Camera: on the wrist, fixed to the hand. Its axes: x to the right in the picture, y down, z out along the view.
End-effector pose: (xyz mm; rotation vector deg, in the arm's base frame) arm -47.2 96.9 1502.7 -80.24 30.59 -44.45
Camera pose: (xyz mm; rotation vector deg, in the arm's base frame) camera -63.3 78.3 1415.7 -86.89 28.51 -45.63
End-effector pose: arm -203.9 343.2 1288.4 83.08 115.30 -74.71
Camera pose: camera -120.3 373.0 1271.2 75.63 119.90 -71.37
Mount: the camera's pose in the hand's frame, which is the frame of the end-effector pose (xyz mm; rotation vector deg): -6.3 83.3 -34.6 -4.91 -1.83 -4.25
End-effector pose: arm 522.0 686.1 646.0 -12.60 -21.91 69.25
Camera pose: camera 461.9 710.1 582.9 -14.80 -26.75 64.46
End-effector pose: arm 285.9 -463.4 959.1 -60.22 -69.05 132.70
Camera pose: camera 319.5 -496.6 882.0 -56.35 -76.96 128.97
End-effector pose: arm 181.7 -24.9 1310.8 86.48 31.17 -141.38
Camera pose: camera 242.2 -87.0 1285.0 82.50 40.26 -142.33
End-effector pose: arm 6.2 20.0 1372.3 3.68 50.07 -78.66
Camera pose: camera 61.2 63.6 1315.3 -3.23 52.42 -80.22
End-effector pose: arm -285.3 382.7 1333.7 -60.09 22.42 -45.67
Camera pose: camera -278.7 387.8 1243.7 -66.47 20.83 -47.82
